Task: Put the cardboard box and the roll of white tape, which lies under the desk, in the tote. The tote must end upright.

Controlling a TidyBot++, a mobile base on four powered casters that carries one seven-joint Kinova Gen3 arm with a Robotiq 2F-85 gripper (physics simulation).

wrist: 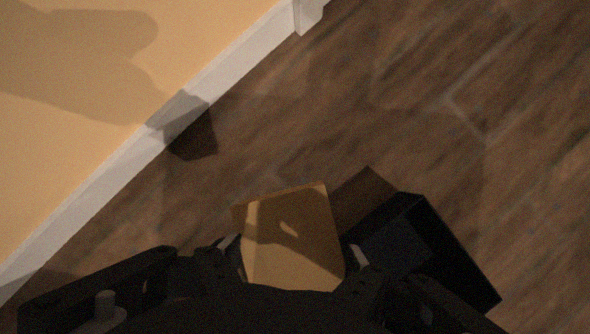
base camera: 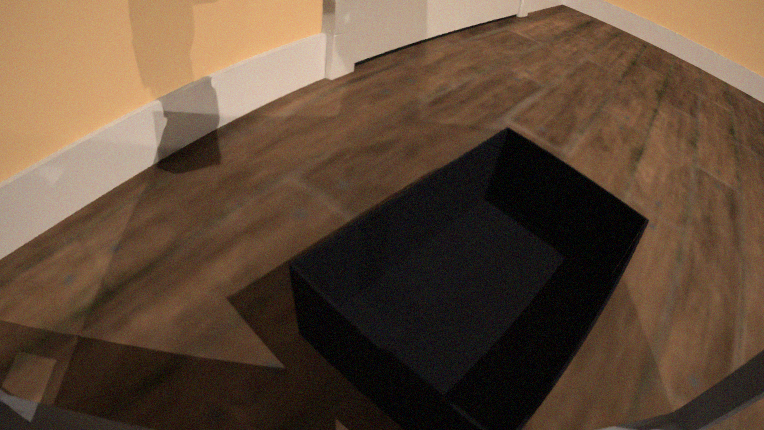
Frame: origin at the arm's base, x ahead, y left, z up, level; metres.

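Where they show: gripper, fingertip midpoint: point(wrist: 293, 253).
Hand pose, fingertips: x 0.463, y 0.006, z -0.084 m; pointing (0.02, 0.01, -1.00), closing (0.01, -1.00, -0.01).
After its pixels a point has its place.
The black tote point(base camera: 417, 299) @(x 0.337, y -0.069, z -0.394 m) point(wrist: 395, 245) @(x 0.401, y -0.179, z -0.393 m) stands upright on the floor, and its visible inside is empty. My gripper point(wrist: 293, 253) @(x 0.463, y 0.005, z -0.084 m) is shut on the cardboard box point(wrist: 295, 235) @(x 0.477, y 0.005, z -0.075 m), a tan box held between the two fingertips at the bottom of the wrist view. The box is in the air, up and to the left of the tote in that view, and hides part of the floor and the tote's near corner. Neither the gripper nor the box shows in the base camera view. The roll of white tape does not show in either view.
An orange wall point(base camera: 80, 64) @(x 0.501, y 0.334, z -0.215 m) point(wrist: 100, 65) @(x 0.608, y 0.238, z -0.172 m) with a white baseboard point(base camera: 267, 74) @(x 0.700, y 0.138, z -0.343 m) point(wrist: 235, 55) @(x 0.698, y 0.139, z -0.321 m) runs along the left. A white door point(base camera: 390, 26) @(x 0.914, y -0.061, z -0.328 m) is at the back. A dark shadow falls on the floor and baseboard by the wall. A grey bar point(base camera: 721, 392) crosses the lower right corner.
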